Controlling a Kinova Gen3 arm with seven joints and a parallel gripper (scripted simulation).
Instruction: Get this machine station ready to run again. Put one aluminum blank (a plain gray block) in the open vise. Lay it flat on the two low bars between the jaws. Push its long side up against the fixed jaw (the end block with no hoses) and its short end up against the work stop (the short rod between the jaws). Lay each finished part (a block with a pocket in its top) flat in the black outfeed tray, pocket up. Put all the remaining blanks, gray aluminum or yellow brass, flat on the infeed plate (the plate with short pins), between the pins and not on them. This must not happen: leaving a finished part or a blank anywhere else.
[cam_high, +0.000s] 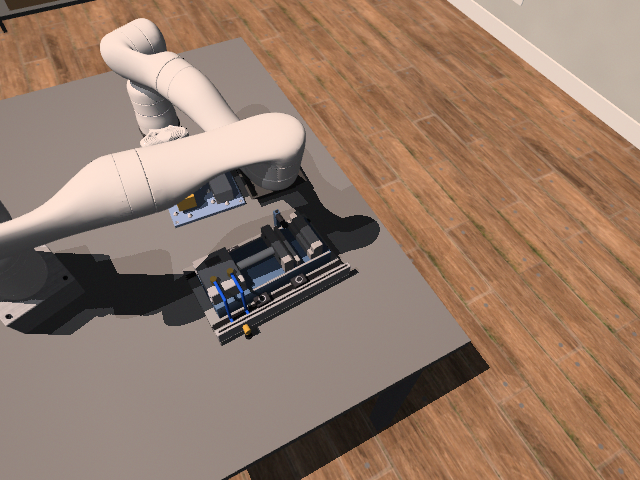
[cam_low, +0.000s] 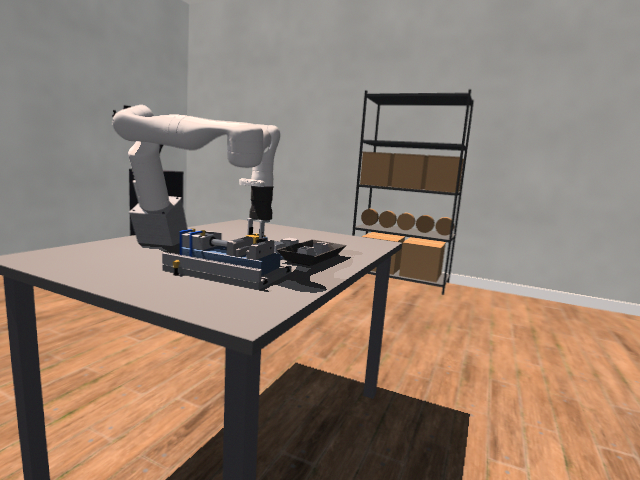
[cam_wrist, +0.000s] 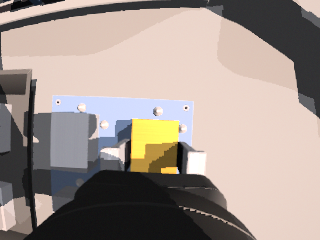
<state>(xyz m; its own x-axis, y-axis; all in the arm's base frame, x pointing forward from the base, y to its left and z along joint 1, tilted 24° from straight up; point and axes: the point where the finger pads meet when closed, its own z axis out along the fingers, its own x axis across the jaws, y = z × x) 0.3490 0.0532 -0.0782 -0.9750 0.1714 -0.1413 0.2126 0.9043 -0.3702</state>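
Right now the yellow brass blank is 30 mm below my hand. Also, from my hand: vise 270 mm to the right, 40 mm ahead, 30 mm below; then fixed jaw 280 mm to the right, 140 mm ahead, 10 mm above; then infeed plate 60 mm below, 50 mm ahead, 30 mm to the left.
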